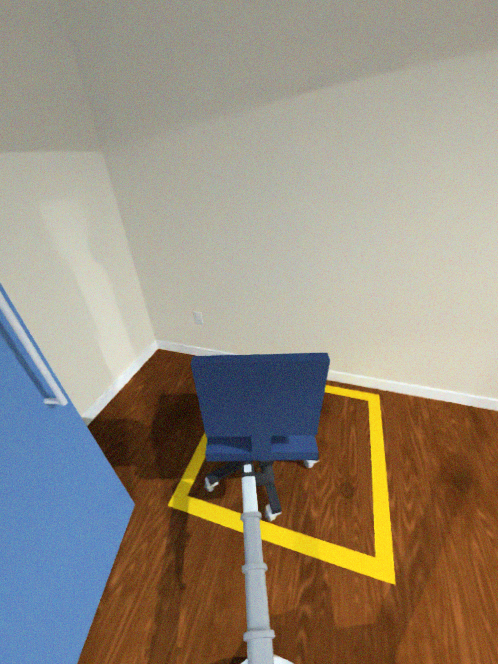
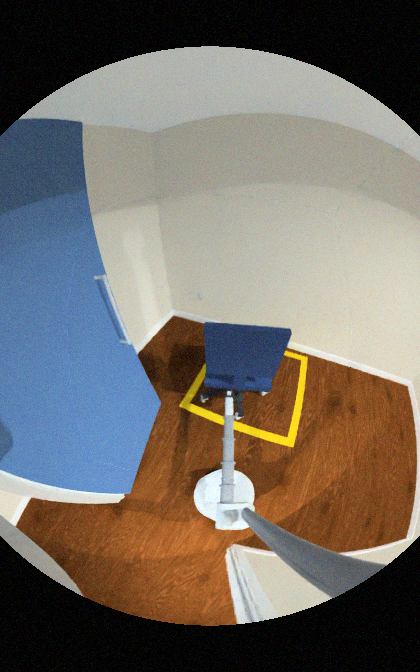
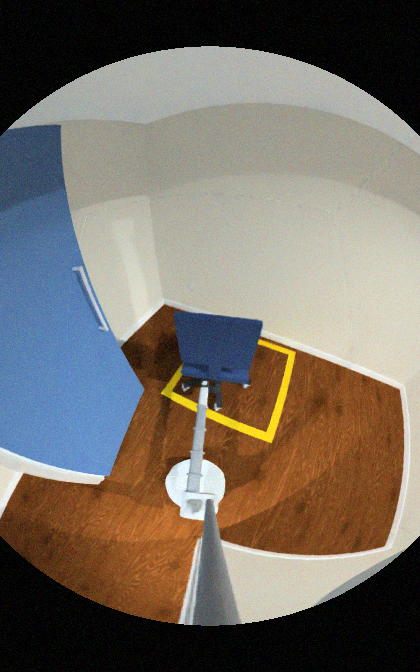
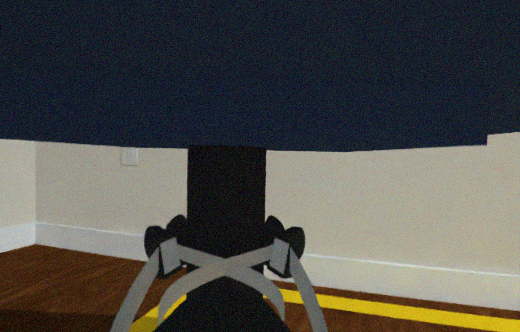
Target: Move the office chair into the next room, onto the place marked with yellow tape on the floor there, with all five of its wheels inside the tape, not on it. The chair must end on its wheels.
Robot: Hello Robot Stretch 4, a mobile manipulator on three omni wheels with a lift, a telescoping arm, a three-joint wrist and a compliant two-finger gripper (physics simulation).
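Frame: origin at the robot's base, x ahead, y left, z up, level; metres.
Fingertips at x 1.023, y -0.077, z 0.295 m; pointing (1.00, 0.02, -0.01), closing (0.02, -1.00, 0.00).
Observation:
A point is followed by its place in that frame.
The blue office chair (image 1: 260, 396) {x 0.746, y -0.062, z 0.794 m} (image 2: 245, 355) (image 3: 217, 342) {x 0.745, y -0.072, z 0.791 m} (image 4: 240, 75) {x 0.879, y -0.087, z 0.382 m} stands upright on its wheels, its backrest towards me. The yellow tape (image 1: 378, 482) {x 0.792, y -0.708, z -0.027 m} (image 2: 298, 400) (image 3: 282, 395) {x 0.832, y -0.739, z -0.028 m} (image 4: 400, 309) {x 1.560, y -0.503, z -0.027 m} outlines a four-sided place around it. The near wheel (image 1: 272, 513) {x 0.659, y -0.103, z 0.056 m} is just inside the near tape strip, very close to it. The left wheel (image 1: 211, 484) {x 0.823, y 0.198, z 0.054 m} and right wheel (image 1: 310, 462) {x 0.903, y -0.351, z 0.041 m} are inside the tape. The other wheels and part of the far left tape are hidden behind the chair. My gripper (image 4: 225, 234) {x 1.023, y -0.077, z 0.295 m} is shut on the chair's black back post, below the backrest.
A blue door (image 1: 48, 509) {x 0.519, y 0.644, z 0.592 m} (image 2: 60, 350) (image 3: 40, 350) {x 0.356, y 0.666, z 1.089 m} with a pale handle stands at the left. Walls with white baseboards meet in a corner behind the chair. My white base (image 2: 204, 492) (image 3: 175, 482) {x -0.003, y 0.130, z 0.187 m} is on the near side of the tape. A white door frame is behind it.

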